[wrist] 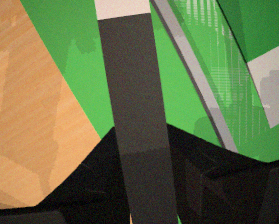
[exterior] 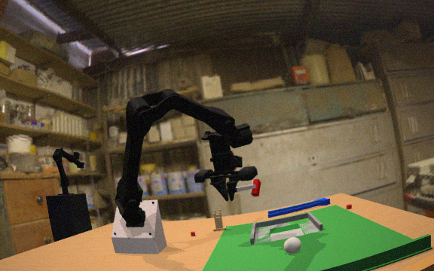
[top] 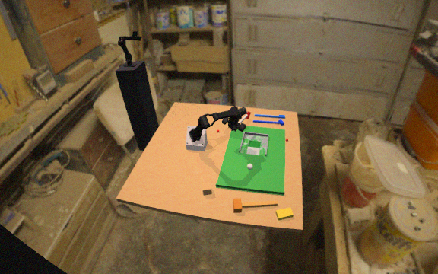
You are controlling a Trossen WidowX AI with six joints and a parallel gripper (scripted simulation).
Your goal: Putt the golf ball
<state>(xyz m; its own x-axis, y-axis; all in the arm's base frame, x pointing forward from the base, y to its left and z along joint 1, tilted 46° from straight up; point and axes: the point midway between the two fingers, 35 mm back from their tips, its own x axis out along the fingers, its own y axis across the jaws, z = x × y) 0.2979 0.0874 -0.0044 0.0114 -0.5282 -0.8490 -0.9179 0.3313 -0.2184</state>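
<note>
Now: the red putter 40 mm ahead of my gripper tip, 110 mm to the left of it and 20 mm above it. Also, from my gripper tip: white golf ball: 150 mm ahead, 270 mm to the right, 110 mm below; green mat: 180 mm ahead, 120 mm to the right, 140 mm below; small wooden stand: 70 mm behind, 250 mm to the left, 100 mm below.
</note>
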